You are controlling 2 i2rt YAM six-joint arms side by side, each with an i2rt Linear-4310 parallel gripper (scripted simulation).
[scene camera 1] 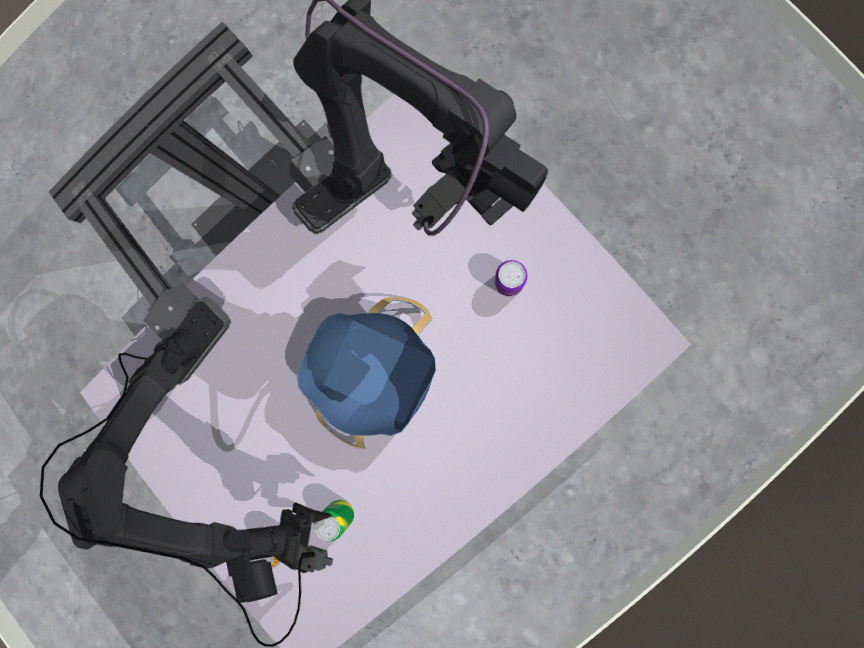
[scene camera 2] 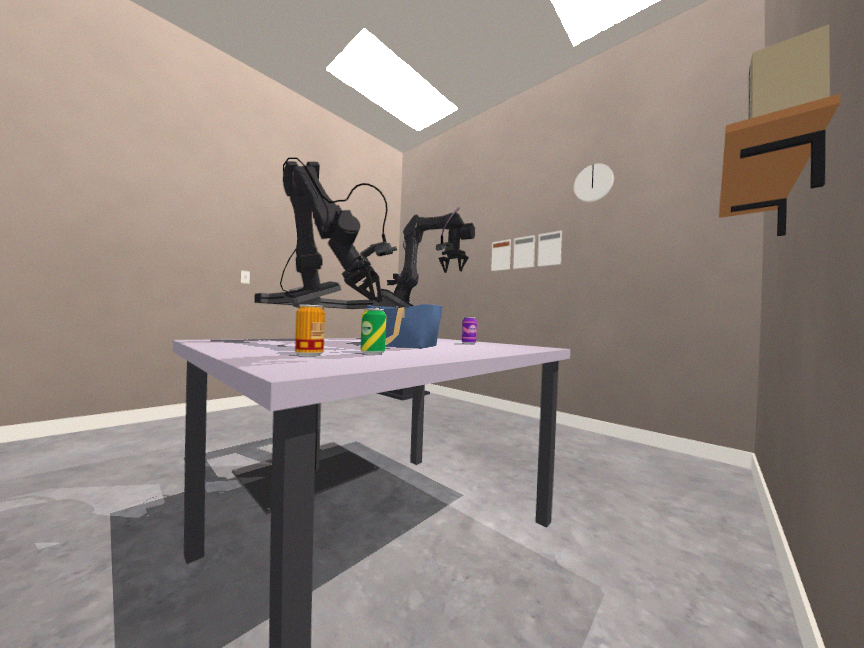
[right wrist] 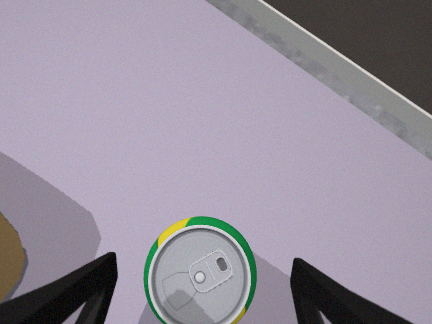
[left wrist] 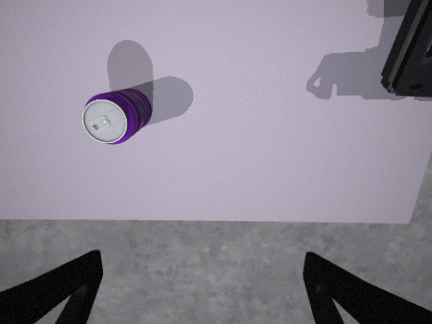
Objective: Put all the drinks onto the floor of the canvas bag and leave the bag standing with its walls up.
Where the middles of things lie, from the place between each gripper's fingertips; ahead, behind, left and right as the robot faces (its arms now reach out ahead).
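The orange can (scene camera 2: 310,319) is 9 cm below my right hand (scene camera 1: 327,533), 5 cm behind it and 16 cm to the right of it. As for my left hand (scene camera 1: 476,192), it is 29 cm above the orange can, and I have it 19 cm short of the can and 83 cm to the left of it.
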